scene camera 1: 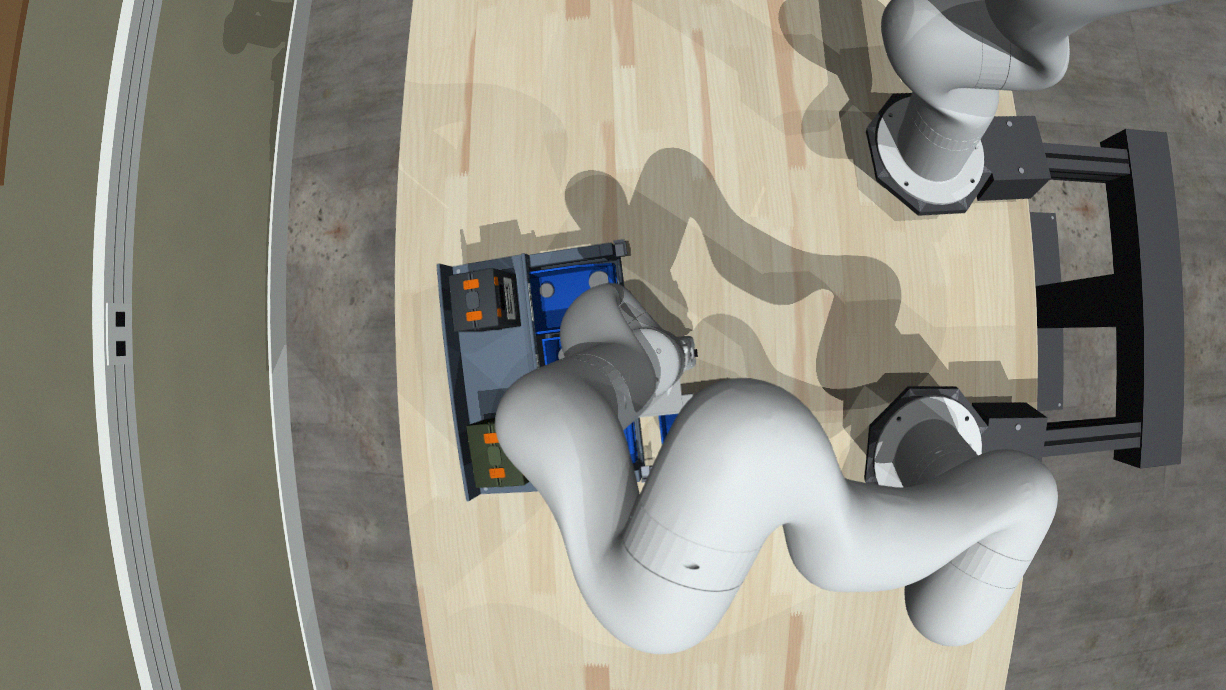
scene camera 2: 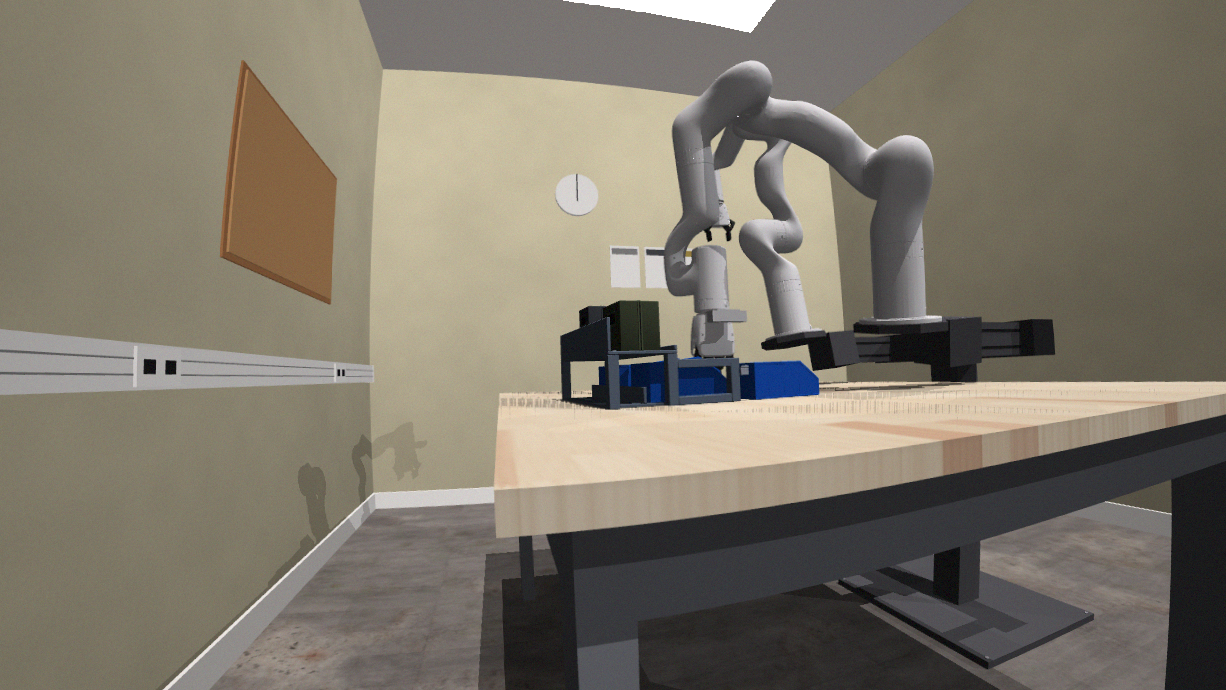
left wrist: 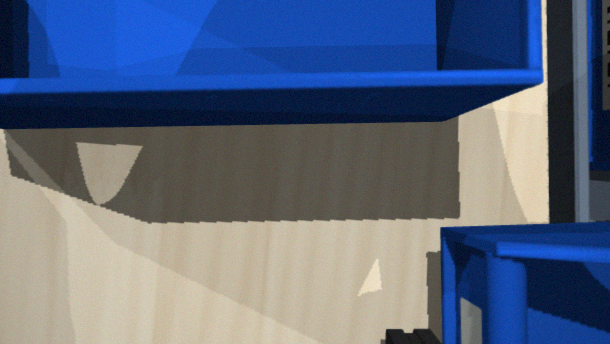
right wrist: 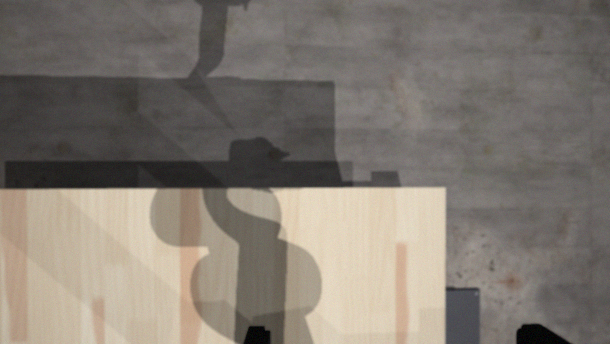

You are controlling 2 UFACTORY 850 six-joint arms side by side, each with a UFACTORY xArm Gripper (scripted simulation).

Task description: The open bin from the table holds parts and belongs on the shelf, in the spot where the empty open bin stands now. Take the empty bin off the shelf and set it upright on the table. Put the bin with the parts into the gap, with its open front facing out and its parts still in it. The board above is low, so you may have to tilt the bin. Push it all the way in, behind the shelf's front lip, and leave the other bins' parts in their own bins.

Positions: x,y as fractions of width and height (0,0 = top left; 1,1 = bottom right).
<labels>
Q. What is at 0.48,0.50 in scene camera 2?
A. A grey shelf.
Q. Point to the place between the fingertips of my left gripper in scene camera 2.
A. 0.58,0.56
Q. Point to a grey shelf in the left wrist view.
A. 0.94,0.54
</labels>
